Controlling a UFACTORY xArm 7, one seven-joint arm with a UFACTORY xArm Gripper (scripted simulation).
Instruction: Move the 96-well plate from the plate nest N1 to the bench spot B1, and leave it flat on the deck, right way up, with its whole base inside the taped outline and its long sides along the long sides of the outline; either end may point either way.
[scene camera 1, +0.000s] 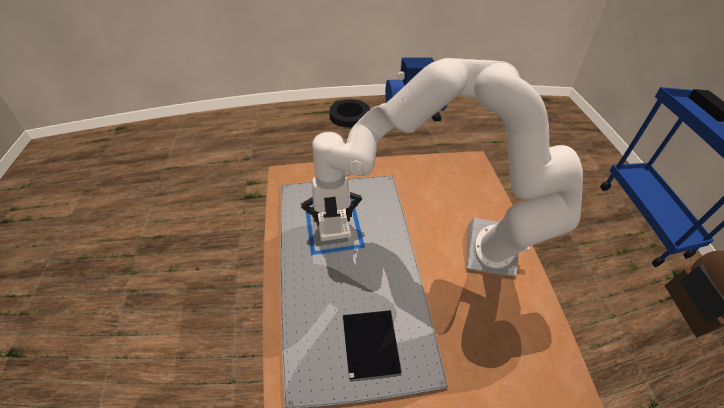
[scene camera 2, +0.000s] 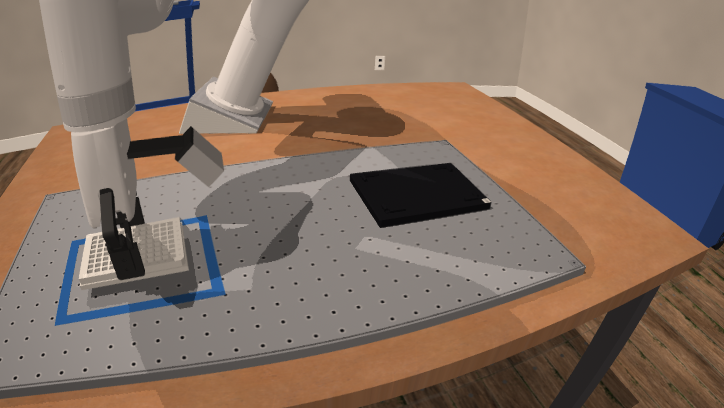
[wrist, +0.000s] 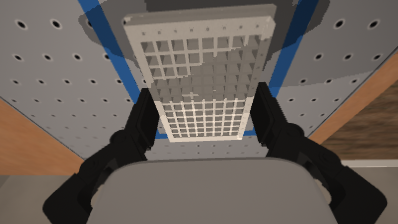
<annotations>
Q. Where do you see a black plate nest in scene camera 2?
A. At 426, 193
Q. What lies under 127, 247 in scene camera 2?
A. The gripper.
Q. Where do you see the gripper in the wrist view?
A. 203, 97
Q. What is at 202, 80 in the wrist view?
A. A white 96-well plate.
</annotations>
